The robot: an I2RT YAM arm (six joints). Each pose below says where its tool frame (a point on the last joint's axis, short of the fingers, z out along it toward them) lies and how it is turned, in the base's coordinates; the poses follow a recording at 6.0 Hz.
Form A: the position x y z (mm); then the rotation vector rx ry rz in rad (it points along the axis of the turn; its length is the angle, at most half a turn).
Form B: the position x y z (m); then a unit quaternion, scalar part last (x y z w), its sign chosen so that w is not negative. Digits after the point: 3 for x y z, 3 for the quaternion.
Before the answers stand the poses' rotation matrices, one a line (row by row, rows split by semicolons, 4 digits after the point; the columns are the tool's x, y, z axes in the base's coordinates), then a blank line. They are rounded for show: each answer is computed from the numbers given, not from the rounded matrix.
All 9 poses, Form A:
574 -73 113 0.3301 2.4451 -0.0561
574 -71 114 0.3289 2.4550 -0.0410
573 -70 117 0.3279 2.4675 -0.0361
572 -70 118 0.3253 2.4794 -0.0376
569 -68 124 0.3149 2.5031 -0.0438
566 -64 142 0.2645 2.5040 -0.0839
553 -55 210 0.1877 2.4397 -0.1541
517 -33 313 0.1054 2.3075 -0.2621
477 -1 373 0.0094 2.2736 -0.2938
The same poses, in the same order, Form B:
-0.7497 0.2503 0.6127; 0.2219 0.9672 -0.1236; -0.6235 0.0433 -0.7806
-0.7558 0.2454 0.6071; 0.2250 0.9680 -0.1112; -0.6149 0.0525 -0.7868
-0.7636 0.2431 0.5981; 0.2255 0.9685 -0.1057; -0.6050 0.0541 -0.7944
-0.7712 0.2413 0.5891; 0.2233 0.9691 -0.1046; -0.5961 0.0509 -0.8013
-0.7866 0.2347 0.5712; 0.2146 0.9712 -0.1036; -0.5790 0.0411 -0.8143
-0.7926 0.2086 0.5730; 0.1697 0.9780 -0.1212; -0.5857 0.0012 -0.8106
-0.7610 0.1749 0.6248; 0.0949 0.9826 -0.1595; -0.6418 -0.0621 -0.7644
-0.6810 0.1580 0.7150; -0.0064 0.9751 -0.2216; -0.7322 -0.1555 -0.6631
-0.6607 0.1030 0.7436; -0.0894 0.9727 -0.2141; -0.7453 -0.2080 -0.6334

0.574 -0.073 0.113 0.126 0.935 -0.021 0.331
0.574 -0.071 0.114 0.126 0.937 -0.016 0.326
0.573 -0.070 0.117 0.125 0.939 -0.014 0.320
0.572 -0.070 0.118 0.123 0.941 -0.014 0.315
0.569 -0.068 0.124 0.119 0.945 -0.017 0.304
0.566 -0.064 0.142 0.100 0.946 -0.032 0.306
0.553 -0.055 0.210 0.072 0.936 -0.059 0.338
0.517 -0.033 0.313 0.042 0.911 -0.103 0.397
0.477 -0.001 0.373 0.004 0.904 -0.117 0.412

